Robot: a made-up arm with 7 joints.
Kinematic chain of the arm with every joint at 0, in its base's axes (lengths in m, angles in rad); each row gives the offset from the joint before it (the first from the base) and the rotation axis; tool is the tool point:
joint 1: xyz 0 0 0.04 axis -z
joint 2: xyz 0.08 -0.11 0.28 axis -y
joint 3: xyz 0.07 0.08 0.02 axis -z
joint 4: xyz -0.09 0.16 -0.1 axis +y
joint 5: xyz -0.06 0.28 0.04 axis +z
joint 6: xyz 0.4 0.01 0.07 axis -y
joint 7: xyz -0.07 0 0.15 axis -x
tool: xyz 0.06 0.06 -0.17
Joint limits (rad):
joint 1: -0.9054..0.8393
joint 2: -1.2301..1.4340
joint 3: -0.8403..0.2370
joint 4: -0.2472..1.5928
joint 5: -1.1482..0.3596
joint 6: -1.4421..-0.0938
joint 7: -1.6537..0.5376
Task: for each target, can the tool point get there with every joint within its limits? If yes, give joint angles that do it. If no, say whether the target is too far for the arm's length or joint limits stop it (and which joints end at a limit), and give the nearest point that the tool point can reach.
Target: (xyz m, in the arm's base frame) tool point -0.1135 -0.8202 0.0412
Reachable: no: joint limits stop it (at a limit: joint 1, joint 3, joint 5, joint 7) | nearest point 0.1622 -0.4005 0.1198 | short by 0.508 m
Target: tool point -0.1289 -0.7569 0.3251
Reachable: no: joint limits stop it (at a limit: joint 1, joint 3, joint 5, joint 6, joint 7) | nearest point 0.1805 -0.4282 0.3246 | short by 0.451 m
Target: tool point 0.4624 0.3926 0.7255
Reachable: yes | joints 0.2873 1.1968 -0.1484 0.3020 -0.2633 -1.3350 -1.3942
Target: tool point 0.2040 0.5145 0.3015
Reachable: yes | joints 0.0918 -0.5873 -0.7051 0.2033 -0.4175 -0.6215 -0.9470
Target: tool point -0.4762 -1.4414 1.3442
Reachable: no: too far | nearest point 0.1339 -0.3325 0.6561 | short by 1.441 m
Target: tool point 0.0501 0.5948 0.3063
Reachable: yes | joints -0.4179 0.2217 -0.2016 0.2446 0.0528 -0.7739 0.0786
